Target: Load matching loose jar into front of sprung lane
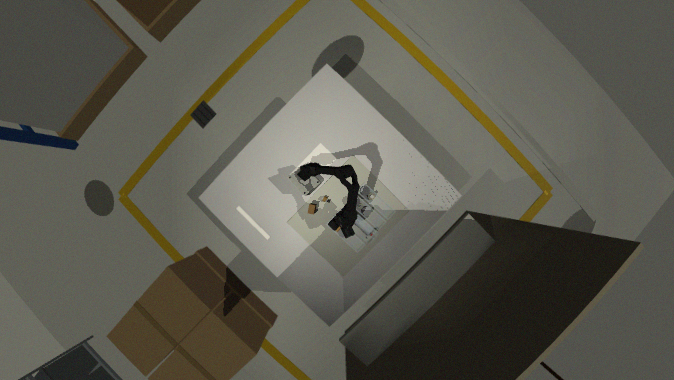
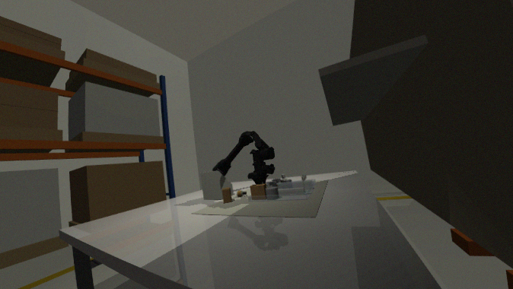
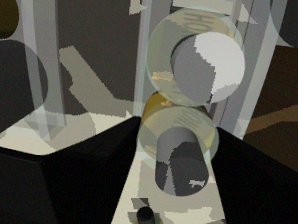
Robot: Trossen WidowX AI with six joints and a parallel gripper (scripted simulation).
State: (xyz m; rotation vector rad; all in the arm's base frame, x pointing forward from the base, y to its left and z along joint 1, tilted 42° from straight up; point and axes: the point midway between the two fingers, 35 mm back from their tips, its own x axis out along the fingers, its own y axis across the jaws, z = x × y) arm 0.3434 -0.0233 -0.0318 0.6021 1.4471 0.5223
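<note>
Right now the amber bottle is 13 cm behind my gripper tip, 2 cm below it and 1 cm to the left of it. Also, from my gripper tip: brown box: 17 cm behind, 10 cm to the right.
</note>
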